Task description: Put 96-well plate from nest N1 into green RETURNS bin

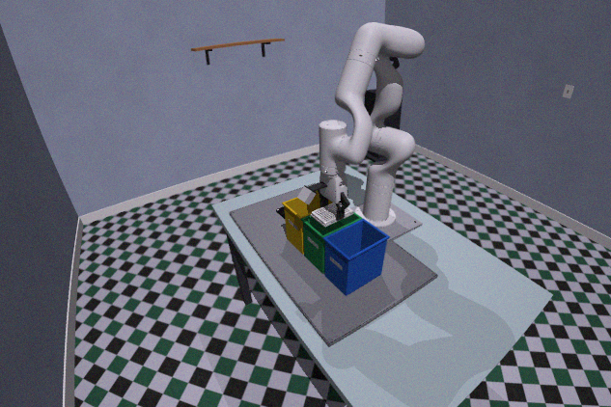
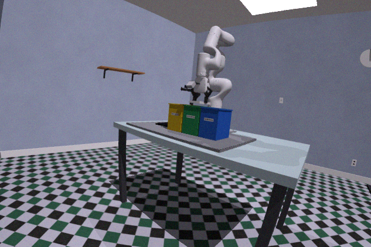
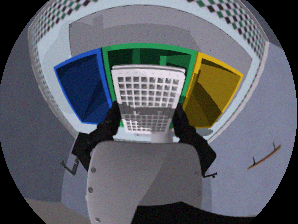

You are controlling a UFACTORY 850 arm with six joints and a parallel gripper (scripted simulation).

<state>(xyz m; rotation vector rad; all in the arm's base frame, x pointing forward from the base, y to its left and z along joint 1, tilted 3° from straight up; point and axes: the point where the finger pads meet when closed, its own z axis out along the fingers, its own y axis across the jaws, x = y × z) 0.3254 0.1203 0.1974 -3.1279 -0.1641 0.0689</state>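
Now: hand 10 mm above the white 96-well plate. The rest, counted from my hand: blue bin: 130 mm to the left, 130 mm below, 10 mm behind; then yellow bin: 130 mm to the right, 130 mm below, 10 mm ahead; then green bin: 130 mm below.
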